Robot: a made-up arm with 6 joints.
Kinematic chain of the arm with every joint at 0, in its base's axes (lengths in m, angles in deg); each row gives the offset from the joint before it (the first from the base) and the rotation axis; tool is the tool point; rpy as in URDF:
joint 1: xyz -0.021 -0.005 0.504 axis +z
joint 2: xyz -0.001 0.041 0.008 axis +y
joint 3: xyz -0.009 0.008 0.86 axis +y
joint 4: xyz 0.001 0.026 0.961 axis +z
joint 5: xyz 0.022 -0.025 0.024 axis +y
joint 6: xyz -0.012 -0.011 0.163 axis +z
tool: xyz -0.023 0.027 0 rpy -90 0 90
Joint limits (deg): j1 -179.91..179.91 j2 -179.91..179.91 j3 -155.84..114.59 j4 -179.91..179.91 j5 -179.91..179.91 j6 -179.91..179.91
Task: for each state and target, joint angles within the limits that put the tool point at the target. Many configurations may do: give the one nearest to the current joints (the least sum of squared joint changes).
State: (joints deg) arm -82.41 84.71 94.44 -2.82 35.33 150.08
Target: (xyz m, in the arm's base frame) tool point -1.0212 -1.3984 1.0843
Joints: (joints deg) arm -125.41 43.14 45.94 -8.07 26.80 148.04
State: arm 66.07 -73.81 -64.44 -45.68 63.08 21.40
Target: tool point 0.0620 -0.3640 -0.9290
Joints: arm 93.88 -118.36 -86.38 -53.44 64.96 23.28
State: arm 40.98 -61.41 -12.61 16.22 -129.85 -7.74
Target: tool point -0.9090 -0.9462 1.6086
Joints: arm 48.84 -42.34 -10.07 16.94 -136.69 -6.04
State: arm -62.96 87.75 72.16 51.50 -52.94 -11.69
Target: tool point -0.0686 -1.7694 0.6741
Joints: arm -90.73 59.99 49.13 50.46 -53.17 -11.61
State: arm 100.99 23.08 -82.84 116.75 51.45 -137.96
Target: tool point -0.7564 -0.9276 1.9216
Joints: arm 62.13 -14.25 -43.58 111.23 36.79 -140.20
